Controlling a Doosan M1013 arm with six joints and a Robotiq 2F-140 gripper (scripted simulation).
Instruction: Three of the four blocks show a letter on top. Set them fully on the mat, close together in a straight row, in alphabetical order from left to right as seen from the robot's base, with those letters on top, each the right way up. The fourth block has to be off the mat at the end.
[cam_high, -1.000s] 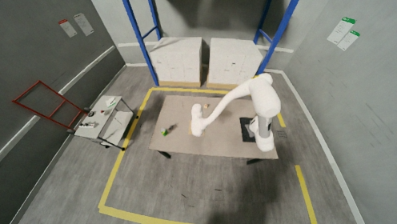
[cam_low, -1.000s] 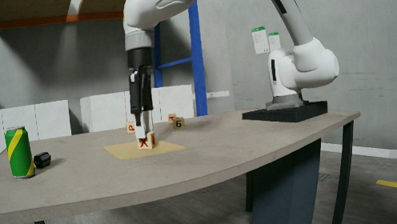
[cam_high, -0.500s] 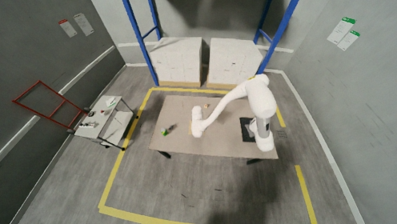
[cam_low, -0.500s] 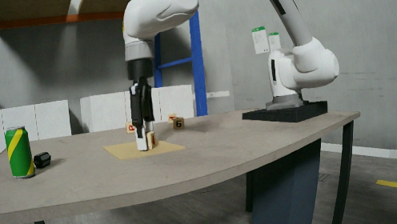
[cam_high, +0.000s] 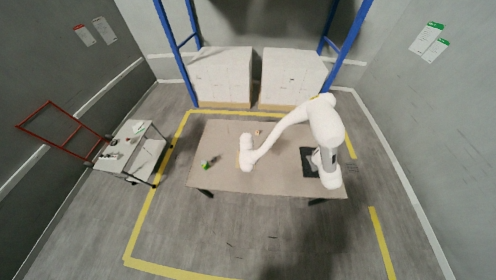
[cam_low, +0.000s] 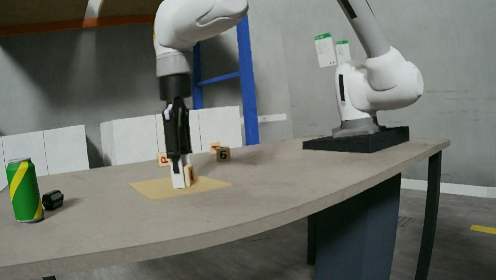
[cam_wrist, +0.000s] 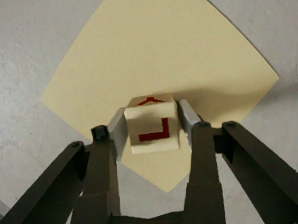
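Now: the tan mat 3 cm to the right of my hand, 3 cm below it and 1 cm ahead of it. Round my hand: block 45 cm behind, 40 cm to the right, 1 cm below; then small black object 34 cm ahead, 7 cm to the right, 2 cm below; then yellow can 41 cm ahead, 3 cm above, 1 cm to the left.
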